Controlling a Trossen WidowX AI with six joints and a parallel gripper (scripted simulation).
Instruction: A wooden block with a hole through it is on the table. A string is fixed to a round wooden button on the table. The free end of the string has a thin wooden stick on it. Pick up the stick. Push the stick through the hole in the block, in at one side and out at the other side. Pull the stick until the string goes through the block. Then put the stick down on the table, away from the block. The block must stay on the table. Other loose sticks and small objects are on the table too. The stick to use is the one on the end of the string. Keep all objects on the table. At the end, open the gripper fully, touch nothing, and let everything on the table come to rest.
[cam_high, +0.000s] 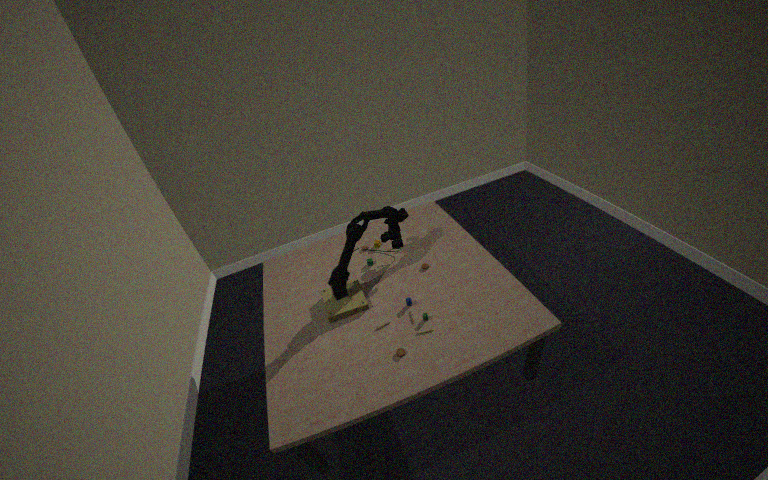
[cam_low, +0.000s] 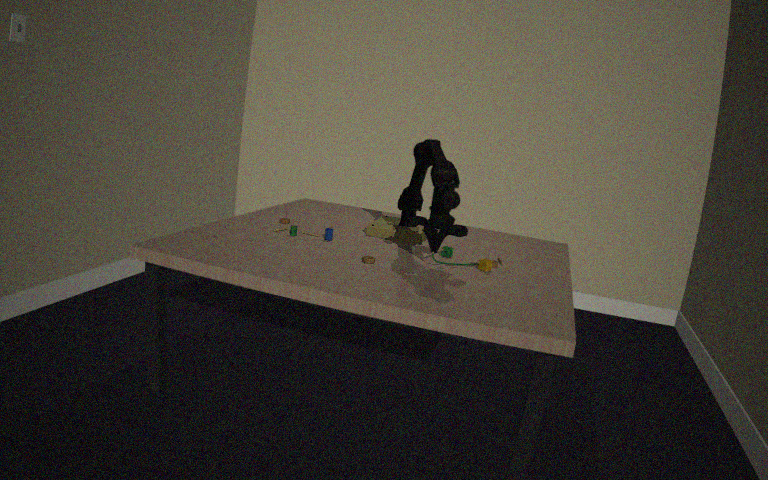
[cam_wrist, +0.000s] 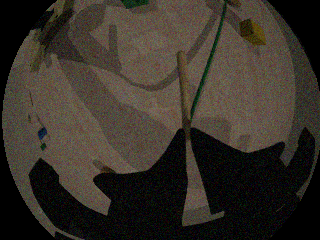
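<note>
My gripper tip is 180 mm past the green block, 40 mm to the right of it and 30 mm above it. Also, from my gripper tip: yellow block 60 mm behind, 170 mm to the left, 30 mm below; blue cylinder 170 mm behind, 370 mm to the right, 30 mm below; green cylinder 160 mm behind, 500 mm to the right, 30 mm below.
</note>
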